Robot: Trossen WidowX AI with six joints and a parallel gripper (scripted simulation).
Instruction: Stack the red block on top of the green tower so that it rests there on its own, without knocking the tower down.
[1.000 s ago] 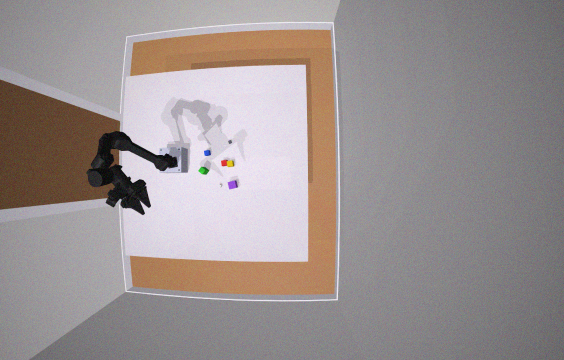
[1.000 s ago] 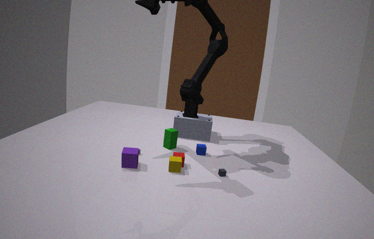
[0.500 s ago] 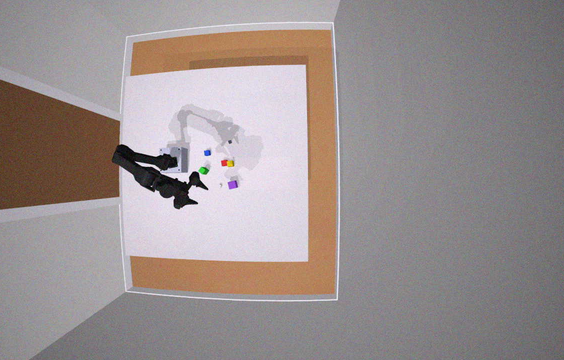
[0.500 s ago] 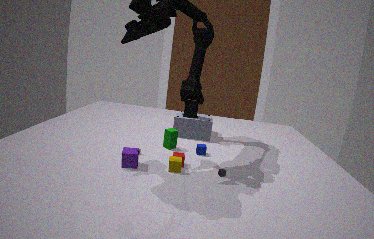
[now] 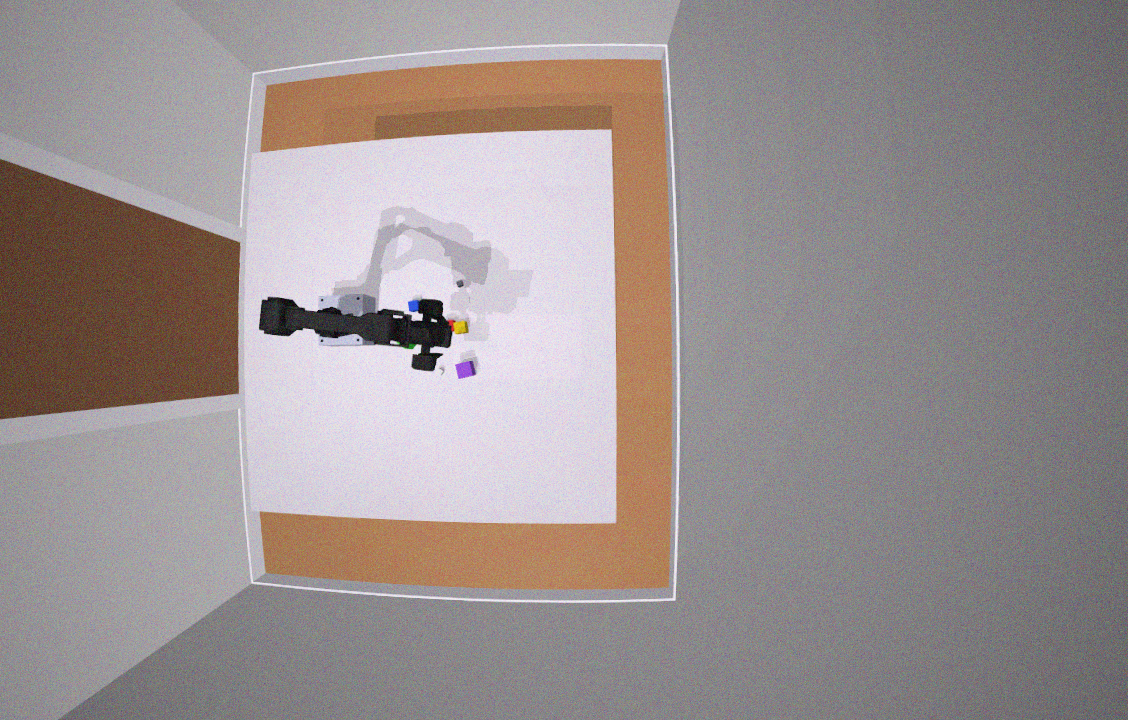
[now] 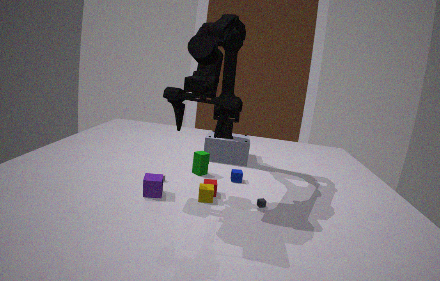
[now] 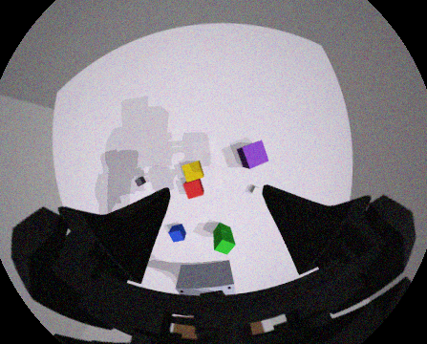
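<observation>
The red block lies 15 cm below my gripper tip, 5 cm to the left of it and 2 cm behind it. Round my gripper tip: yellow block 15 cm below, 4 cm to the left, 2 cm ahead; purple block 14 cm below, 10 cm to the right, 1 cm ahead; blue block 15 cm below, 13 cm to the left, 13 cm behind.
</observation>
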